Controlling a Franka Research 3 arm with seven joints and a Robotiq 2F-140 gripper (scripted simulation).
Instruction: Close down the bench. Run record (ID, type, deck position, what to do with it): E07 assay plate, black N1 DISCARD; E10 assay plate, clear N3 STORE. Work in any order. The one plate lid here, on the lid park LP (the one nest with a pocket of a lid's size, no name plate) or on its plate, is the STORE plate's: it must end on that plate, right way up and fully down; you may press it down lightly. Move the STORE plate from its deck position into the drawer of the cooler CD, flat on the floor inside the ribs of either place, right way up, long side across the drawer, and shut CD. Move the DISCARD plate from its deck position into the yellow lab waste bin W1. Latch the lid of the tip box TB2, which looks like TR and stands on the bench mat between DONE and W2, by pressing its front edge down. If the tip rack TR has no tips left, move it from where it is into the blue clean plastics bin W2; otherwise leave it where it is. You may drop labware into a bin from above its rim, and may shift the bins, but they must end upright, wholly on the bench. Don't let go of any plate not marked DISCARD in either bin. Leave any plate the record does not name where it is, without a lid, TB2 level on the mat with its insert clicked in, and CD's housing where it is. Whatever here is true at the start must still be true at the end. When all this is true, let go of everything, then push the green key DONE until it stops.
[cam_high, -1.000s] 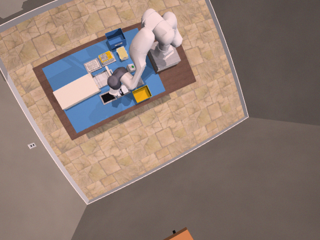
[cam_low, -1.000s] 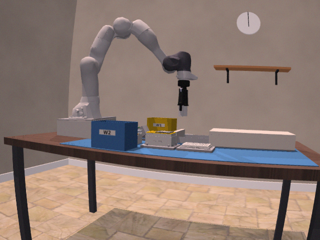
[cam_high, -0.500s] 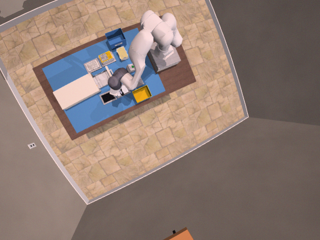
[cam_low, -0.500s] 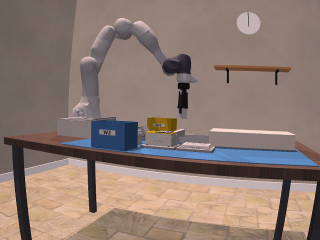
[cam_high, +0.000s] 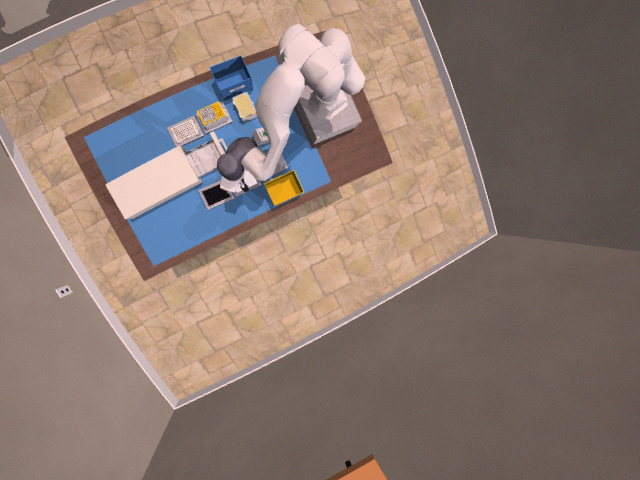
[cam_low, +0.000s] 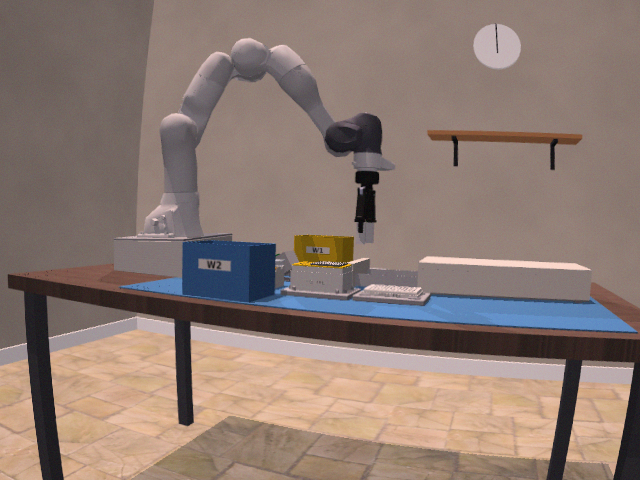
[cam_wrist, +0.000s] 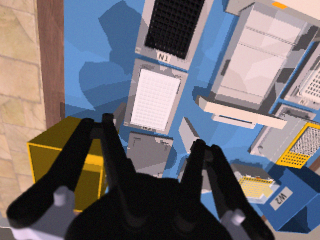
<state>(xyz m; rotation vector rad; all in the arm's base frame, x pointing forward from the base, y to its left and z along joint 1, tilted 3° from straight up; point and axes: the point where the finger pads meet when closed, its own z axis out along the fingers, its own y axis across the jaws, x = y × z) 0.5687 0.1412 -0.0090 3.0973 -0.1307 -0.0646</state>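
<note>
Now: the white plate lid 11 cm below my hand. The rest, counted from my hand: nest N1: 17 cm ahead, 12 cm below, 1 cm to the right; grey nest N3: 12 cm below; black plate: 17 cm ahead, 11 cm below, 1 cm to the right.
</note>
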